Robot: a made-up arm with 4 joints.
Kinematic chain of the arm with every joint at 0, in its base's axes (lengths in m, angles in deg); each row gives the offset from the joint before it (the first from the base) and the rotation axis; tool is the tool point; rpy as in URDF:
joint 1: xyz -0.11 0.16 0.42 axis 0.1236 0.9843 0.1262
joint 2: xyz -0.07 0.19 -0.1 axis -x
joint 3: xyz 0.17 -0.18 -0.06 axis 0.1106 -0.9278 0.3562
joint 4: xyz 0 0.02 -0.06 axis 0.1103 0.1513 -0.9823
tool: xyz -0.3 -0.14 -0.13 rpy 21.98 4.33 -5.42
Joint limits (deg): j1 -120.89..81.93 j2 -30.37..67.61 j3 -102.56..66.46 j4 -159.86..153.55
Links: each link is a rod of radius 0.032 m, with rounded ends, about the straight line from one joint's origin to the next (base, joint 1, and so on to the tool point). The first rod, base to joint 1, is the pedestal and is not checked.
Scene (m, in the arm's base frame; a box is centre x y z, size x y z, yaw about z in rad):
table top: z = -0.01
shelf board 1: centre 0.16 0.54 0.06 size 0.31 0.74 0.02 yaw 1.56
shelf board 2: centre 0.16 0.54 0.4 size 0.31 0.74 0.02 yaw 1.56
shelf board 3: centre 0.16 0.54 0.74 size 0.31 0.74 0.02 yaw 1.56
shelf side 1: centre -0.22 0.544 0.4 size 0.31 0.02 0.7 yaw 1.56
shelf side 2: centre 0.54 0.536 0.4 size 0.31 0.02 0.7 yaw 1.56
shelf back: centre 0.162 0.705 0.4 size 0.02 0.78 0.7 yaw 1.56
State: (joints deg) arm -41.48 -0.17 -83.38 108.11
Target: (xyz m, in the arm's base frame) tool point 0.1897 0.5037 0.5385
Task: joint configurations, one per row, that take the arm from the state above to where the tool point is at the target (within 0.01 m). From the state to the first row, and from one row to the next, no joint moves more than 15 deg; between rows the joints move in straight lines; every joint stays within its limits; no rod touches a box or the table.
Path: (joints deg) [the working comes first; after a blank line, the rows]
Joints at the target: -94.55 -11.69 -89.77 100.36
Straight joint move there: touches shelf board 2.

1: -51.58 13.38 -86.75 112.56
2: -61.68 26.93 -90.12 117.00
3: -71.77 40.48 -93.49 121.45
4: -81.87 54.04 -96.85 125.89
5: -84.41 40.89 -95.44 120.78
6: -86.94 27.75 -94.02 115.68
7: -89.48 14.60 -92.60 110.57
8: -92.02 1.46 -91.19 105.47
9: -94.55 -11.69 -89.77 100.36

